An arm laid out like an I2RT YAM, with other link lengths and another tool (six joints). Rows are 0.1 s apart.
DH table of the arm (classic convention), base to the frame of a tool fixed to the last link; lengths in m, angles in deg. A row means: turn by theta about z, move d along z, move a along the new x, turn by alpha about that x. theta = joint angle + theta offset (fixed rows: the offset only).
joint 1: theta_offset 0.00  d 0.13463  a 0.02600  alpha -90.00
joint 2: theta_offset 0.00  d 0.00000  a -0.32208  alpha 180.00
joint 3: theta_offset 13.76  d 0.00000  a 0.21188  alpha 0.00
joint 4: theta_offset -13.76  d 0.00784  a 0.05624  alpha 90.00
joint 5: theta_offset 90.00  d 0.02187  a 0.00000  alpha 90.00
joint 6: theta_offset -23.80  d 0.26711  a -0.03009  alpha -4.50
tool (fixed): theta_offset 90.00  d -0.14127  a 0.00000  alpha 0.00
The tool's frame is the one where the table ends.
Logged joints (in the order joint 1, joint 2, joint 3, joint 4, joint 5, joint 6), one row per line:
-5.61, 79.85, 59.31, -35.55, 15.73, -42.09
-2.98, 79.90, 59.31, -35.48, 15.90, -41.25
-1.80, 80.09, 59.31, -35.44, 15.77, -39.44
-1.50, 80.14, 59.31, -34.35, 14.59, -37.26
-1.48, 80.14, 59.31, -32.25, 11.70, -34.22
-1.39, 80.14, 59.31, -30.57, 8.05, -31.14
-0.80, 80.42, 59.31, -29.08, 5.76, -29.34
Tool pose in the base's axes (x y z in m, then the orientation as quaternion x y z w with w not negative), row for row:
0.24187, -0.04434, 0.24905, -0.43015, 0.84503, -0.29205, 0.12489
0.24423, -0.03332, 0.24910, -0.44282, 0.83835, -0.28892, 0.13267
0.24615, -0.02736, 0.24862, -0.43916, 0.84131, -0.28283, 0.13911
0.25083, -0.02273, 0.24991, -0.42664, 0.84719, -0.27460, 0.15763
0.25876, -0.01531, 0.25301, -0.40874, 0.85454, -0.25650, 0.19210
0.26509, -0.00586, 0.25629, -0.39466, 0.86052, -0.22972, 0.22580
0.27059, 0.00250, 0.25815, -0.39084, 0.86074, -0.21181, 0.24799
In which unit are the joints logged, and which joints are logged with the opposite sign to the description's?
The joints are logged in degrees. Opposite sign: none.
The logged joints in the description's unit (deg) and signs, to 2 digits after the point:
-5.61, 79.85, 59.31, -35.55, 15.73, -42.09
-2.98, 79.90, 59.31, -35.48, 15.90, -41.25
-1.80, 80.09, 59.31, -35.44, 15.77, -39.44
-1.50, 80.14, 59.31, -34.35, 14.59, -37.26
-1.48, 80.14, 59.31, -32.25, 11.70, -34.22
-1.39, 80.14, 59.31, -30.57, 8.05, -31.14
-0.80, 80.42, 59.31, -29.08, 5.76, -29.34

